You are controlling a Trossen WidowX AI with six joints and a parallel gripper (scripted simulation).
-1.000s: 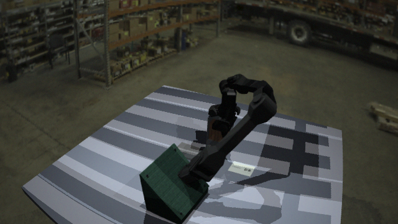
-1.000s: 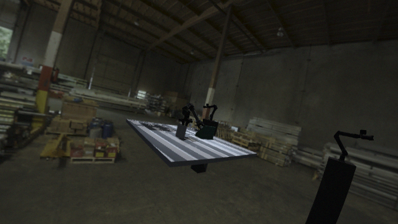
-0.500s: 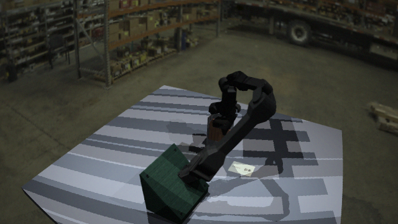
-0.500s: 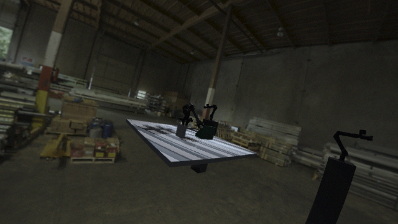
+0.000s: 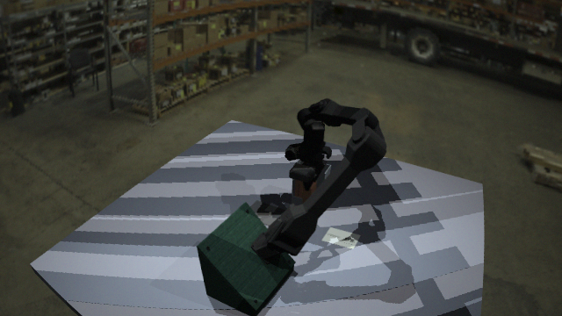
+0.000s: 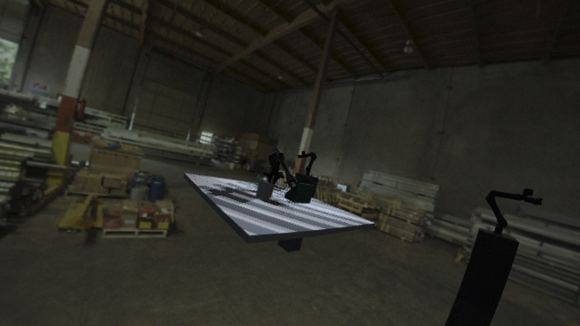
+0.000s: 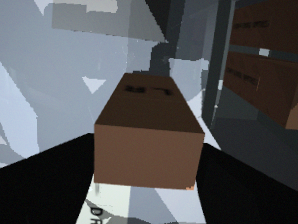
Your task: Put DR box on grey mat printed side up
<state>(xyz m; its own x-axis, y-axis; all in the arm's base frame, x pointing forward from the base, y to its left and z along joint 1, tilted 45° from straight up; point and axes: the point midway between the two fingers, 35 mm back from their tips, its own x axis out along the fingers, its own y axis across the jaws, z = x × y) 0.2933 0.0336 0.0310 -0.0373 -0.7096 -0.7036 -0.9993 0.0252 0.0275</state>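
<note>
Now: gripper tip 12 cm to the right of the grey mat, 12 cm above it and 4 cm past it. Also, from my gripper tip: white card (14 cm to the right, 12 cm below, 4 cm behind).
</note>
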